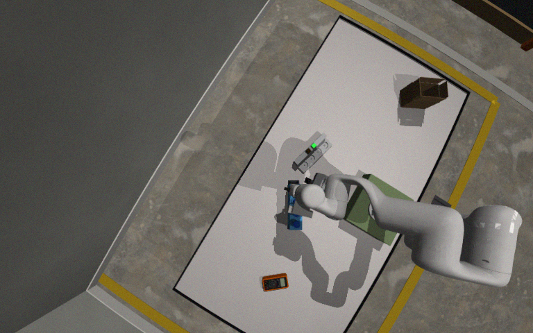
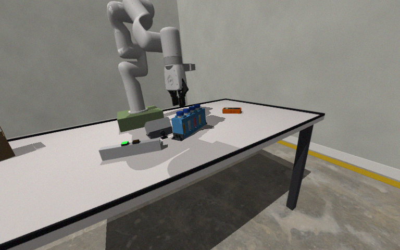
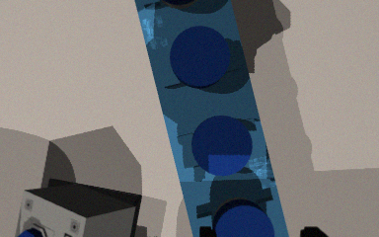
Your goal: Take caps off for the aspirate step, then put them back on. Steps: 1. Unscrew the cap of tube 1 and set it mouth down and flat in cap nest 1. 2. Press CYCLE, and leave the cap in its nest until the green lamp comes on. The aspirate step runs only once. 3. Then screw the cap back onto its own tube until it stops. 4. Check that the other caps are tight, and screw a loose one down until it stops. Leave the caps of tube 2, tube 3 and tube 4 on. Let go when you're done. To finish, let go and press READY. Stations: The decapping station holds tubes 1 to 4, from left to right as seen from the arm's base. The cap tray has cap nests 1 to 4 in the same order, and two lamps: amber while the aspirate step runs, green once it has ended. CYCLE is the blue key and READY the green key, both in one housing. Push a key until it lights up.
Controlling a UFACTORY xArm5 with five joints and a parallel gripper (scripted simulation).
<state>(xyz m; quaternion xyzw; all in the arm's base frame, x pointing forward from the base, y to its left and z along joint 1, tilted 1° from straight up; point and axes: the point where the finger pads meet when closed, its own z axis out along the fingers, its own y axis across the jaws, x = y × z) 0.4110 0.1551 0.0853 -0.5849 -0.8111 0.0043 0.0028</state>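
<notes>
Now: hand 120 mm to the left of the green key, 120 mm past it and 100 mm above it. Also, from my hand: blue cap 130 mm to the left, 80 mm behind, 60 mm below; grey key housing 120 mm below, 110 mm behind, 100 mm to the right; blue key 130 mm behind, 100 mm below, 70 mm to the right.
</notes>
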